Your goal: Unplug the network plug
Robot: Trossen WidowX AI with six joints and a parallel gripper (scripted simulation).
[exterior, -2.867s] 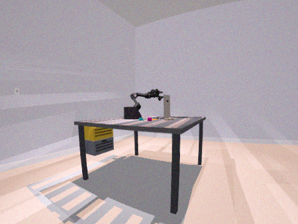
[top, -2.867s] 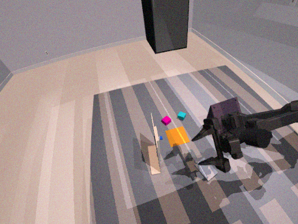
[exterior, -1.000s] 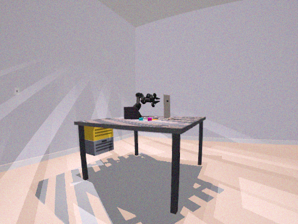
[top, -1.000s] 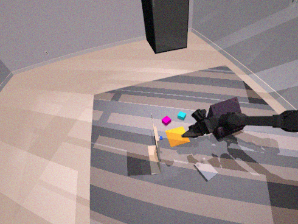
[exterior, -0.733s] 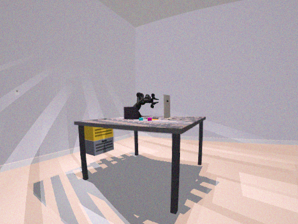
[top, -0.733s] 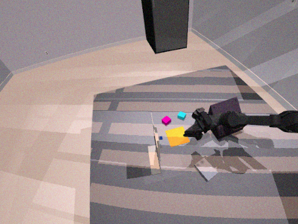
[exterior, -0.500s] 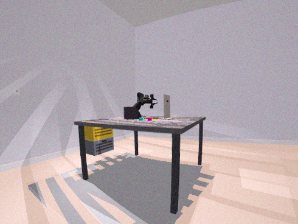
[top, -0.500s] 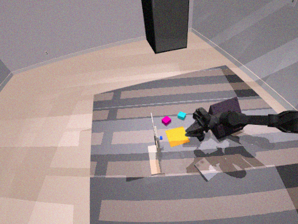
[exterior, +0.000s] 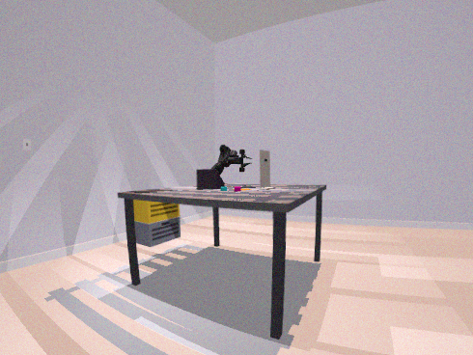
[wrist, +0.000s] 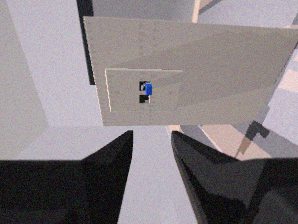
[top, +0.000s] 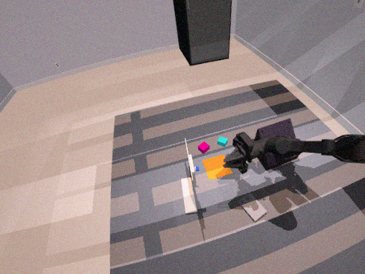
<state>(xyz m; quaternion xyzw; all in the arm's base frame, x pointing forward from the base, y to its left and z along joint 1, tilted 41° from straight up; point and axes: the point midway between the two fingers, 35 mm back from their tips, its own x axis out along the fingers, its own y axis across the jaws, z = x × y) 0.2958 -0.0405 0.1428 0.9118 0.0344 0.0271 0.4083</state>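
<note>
Right now the blue network plug is 11 cm ahead of my gripper tip and 2 cm to the right of it. From my gripper tip the other things lie so: beige panel (13 cm ahead, 2 cm to the right, 9 cm below); orange marked square (4 cm behind, 12 cm to the right, 23 cm below); pale flat tile (10 cm behind, 12 cm to the left, 22 cm below).
</note>
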